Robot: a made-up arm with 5 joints. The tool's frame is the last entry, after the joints. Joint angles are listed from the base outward. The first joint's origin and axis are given. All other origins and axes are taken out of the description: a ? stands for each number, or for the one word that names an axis. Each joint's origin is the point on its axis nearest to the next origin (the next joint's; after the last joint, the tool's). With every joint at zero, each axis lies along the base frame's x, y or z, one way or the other. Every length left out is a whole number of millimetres.
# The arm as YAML. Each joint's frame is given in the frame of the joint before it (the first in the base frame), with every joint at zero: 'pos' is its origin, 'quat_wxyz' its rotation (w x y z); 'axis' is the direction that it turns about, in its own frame. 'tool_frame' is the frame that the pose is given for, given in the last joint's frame.
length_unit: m
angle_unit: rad
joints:
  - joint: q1
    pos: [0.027, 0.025, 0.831]
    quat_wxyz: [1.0, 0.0, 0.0, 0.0]
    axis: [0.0, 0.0, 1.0]
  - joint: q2
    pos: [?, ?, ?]
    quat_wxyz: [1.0, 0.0, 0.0, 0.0]
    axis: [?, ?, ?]
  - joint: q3
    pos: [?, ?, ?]
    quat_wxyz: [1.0, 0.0, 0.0, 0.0]
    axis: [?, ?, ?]
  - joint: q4
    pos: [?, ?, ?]
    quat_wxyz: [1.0, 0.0, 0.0, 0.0]
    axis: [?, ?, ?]
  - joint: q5
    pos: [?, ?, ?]
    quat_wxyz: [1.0, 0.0, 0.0, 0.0]
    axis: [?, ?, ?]
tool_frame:
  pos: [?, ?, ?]
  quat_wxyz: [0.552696, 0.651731, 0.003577, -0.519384]
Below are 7 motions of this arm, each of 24 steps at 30 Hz.
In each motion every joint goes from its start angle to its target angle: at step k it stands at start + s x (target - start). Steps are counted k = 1, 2, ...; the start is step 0. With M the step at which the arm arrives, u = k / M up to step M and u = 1 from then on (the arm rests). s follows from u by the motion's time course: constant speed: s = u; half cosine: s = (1 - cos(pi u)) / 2; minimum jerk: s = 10 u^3 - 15 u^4 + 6 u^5.
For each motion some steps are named. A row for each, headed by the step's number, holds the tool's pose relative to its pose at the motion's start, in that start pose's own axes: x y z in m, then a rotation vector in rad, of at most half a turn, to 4 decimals.
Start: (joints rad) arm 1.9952 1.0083 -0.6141 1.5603 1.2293
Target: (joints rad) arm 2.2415 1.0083 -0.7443 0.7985 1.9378
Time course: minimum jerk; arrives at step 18
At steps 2, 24:
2: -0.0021 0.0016 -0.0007 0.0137 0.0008 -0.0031
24: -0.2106 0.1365 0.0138 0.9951 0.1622 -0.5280

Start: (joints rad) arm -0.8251 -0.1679 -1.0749 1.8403 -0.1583
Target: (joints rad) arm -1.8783 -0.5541 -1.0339 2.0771 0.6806
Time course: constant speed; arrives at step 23
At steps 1, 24:
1: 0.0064 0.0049 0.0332 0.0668 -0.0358 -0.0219
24: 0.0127 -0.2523 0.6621 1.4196 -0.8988 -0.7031

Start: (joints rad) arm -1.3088 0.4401 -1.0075 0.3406 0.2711
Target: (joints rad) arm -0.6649 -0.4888 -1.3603 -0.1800 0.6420
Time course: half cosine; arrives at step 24
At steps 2, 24:
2: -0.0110 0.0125 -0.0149 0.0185 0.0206 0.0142
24: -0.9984 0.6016 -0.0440 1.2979 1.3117 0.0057

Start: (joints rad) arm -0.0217 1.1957 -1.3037 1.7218 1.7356
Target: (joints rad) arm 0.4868 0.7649 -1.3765 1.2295 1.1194
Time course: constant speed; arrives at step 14
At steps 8, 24:
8: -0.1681 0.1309 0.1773 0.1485 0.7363 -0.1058
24: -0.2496 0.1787 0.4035 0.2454 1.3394 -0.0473

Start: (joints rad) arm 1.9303 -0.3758 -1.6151 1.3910 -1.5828
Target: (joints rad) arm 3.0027 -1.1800 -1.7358 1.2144 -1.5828
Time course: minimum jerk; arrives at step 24
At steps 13, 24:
13: -0.3085 0.4092 -0.1808 -0.2660 0.1062 0.8329
24: -0.6400 0.3908 -0.1543 -0.1960 0.1432 1.4777

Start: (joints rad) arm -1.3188 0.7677 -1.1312 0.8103 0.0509
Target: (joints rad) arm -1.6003 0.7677 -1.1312 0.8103 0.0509
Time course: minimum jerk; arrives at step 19
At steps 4, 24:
4: 0.0064 0.0030 0.0088 0.0149 -0.0076 -0.0083
24: 0.0912 0.0257 0.1415 0.2253 -0.1140 -0.1244

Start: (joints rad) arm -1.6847 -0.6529 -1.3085 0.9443 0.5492
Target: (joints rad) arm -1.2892 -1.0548 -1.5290 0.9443 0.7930
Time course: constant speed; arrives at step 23
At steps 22, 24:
22: -0.3927 0.2866 0.0086 0.5208 0.3795 -0.2914
24: -0.4046 0.3025 0.0172 0.5454 0.3930 -0.3107

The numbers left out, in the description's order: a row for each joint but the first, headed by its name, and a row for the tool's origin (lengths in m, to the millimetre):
q2: xyz 0.023 -0.075 0.0, axis 0.0 1.0 0.0
q3: xyz 0.039 0.0 0.186, axis 0.0 1.0 0.0
q4: xyz 0.142 0.0 -0.6, axis 0.0 1.0 0.0
q5: xyz 0.147 0.0 -0.16, axis 0.0 0.0 -1.0
tool: xyz 0.011 -0.026 0.0

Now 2 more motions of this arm.
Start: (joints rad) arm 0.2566 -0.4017 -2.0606 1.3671 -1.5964
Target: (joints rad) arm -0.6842 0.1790 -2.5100 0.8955 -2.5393
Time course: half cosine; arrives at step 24
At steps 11, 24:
11: -0.0952 -0.1078 0.1391 -0.4203 -0.0132 -0.2157
24: -0.3488 -0.1989 0.2678 -0.8707 0.1385 -0.7069

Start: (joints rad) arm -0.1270 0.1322 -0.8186 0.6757 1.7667
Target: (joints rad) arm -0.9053 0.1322 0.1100 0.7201 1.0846
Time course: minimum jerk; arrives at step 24
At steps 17, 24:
17: 0.6342 0.1637 0.2720 -0.4817 -0.6220 0.2541
24: 0.6749 0.1781 0.3913 -0.6014 -0.7413 0.1971

